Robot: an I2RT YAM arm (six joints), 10 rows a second.
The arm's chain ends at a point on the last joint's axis. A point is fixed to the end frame.
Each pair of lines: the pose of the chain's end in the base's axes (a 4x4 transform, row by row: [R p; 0 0 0 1], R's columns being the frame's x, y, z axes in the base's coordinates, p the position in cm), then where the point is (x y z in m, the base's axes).
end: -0.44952, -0.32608, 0.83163, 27.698; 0.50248, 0.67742, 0.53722, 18.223; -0.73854, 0.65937, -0.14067, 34.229; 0, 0, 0, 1
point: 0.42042 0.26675 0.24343
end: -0.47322, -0.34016, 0.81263, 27.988; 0.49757, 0.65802, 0.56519, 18.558; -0.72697, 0.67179, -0.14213, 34.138; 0, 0, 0, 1
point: 0.41949 0.27591 0.24217
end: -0.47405, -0.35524, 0.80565, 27.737; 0.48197, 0.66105, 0.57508, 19.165; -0.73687, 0.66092, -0.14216, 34.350; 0, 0, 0, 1
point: 0.41651 0.28278 0.24438
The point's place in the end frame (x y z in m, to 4 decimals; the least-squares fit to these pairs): 0.0510 -0.0547 0.1786
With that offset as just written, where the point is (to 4 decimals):
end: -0.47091, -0.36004, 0.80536, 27.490; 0.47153, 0.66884, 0.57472, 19.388; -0.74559, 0.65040, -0.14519, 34.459; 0, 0, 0, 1
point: 0.4144 0.2840 0.2451
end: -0.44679, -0.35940, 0.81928, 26.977; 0.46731, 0.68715, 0.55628, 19.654; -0.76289, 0.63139, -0.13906, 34.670; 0, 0, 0, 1
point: 0.4130 0.2821 0.2484
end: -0.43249, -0.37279, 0.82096, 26.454; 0.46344, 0.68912, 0.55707, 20.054; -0.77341, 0.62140, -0.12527, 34.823; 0, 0, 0, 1
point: 0.4095 0.2860 0.2524
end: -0.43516, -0.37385, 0.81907, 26.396; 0.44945, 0.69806, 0.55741, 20.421; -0.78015, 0.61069, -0.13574, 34.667; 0, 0, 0, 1
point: 0.4085 0.2885 0.2492
